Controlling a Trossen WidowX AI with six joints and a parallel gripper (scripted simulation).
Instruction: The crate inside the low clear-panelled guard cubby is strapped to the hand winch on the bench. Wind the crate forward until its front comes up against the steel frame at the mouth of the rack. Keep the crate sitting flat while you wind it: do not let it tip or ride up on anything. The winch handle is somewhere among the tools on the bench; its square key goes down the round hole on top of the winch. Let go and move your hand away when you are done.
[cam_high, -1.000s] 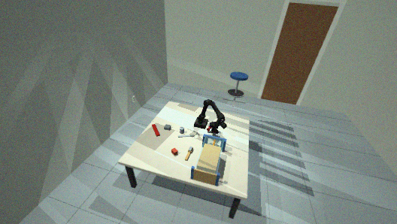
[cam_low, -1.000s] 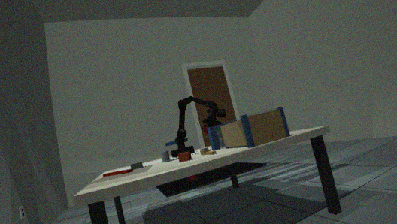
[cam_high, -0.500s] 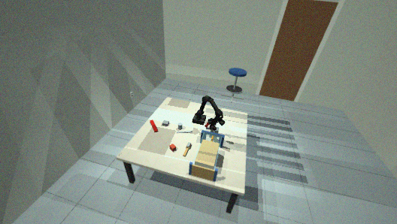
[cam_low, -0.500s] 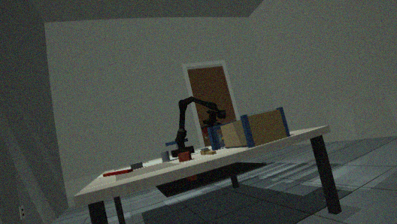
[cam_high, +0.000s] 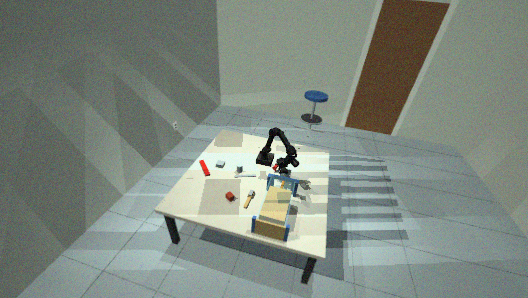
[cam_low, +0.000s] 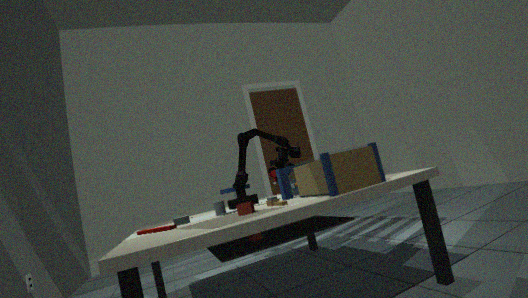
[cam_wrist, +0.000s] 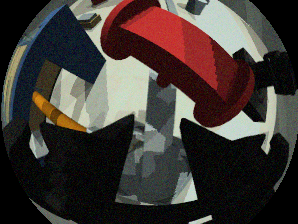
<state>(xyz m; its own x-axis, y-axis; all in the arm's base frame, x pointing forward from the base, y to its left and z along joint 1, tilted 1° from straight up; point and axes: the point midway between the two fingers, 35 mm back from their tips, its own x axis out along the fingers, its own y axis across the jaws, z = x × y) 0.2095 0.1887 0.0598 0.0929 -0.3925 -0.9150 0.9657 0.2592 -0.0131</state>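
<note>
Right now my gripper tip is 20 mm below the winch handle. From my gripper tip the other things lie so: winch (30 mm behind, 60 mm to the left, 60 mm below); then red knob (10 mm ahead, 30 mm to the right, 50 mm above); then blue frame (140 mm ahead, 50 mm to the left, 20 mm above).
</note>
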